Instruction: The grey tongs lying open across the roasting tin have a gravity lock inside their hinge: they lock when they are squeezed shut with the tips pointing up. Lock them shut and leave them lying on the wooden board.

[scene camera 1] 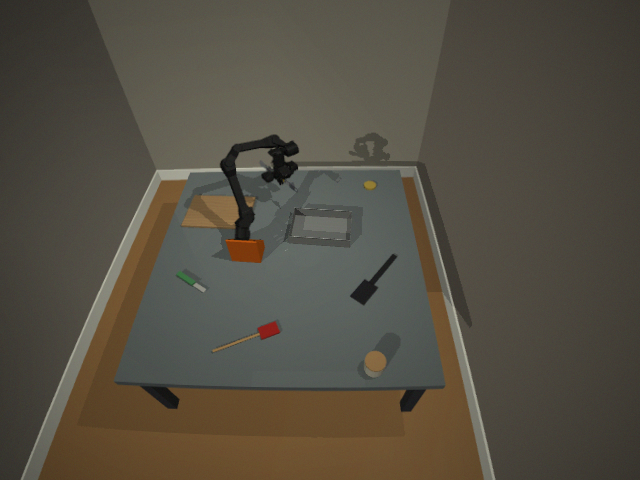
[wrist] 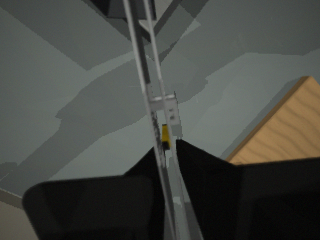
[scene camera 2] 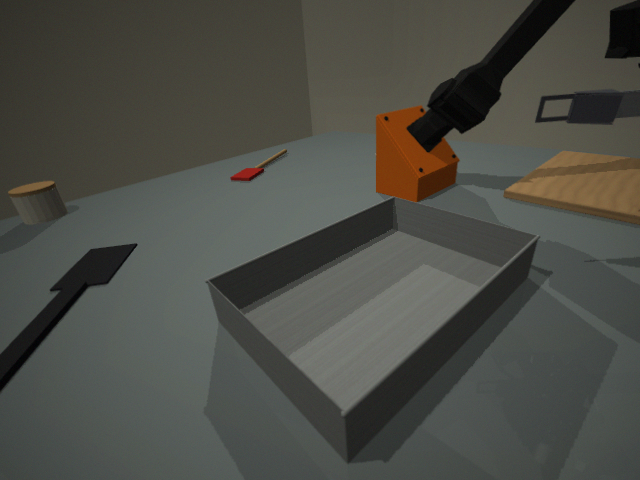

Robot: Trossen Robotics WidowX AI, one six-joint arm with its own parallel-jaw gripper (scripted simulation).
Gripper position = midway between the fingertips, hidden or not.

In view: my gripper (wrist: pixel 170 146) and a wooden board (scene camera 1: pixel 221 212).
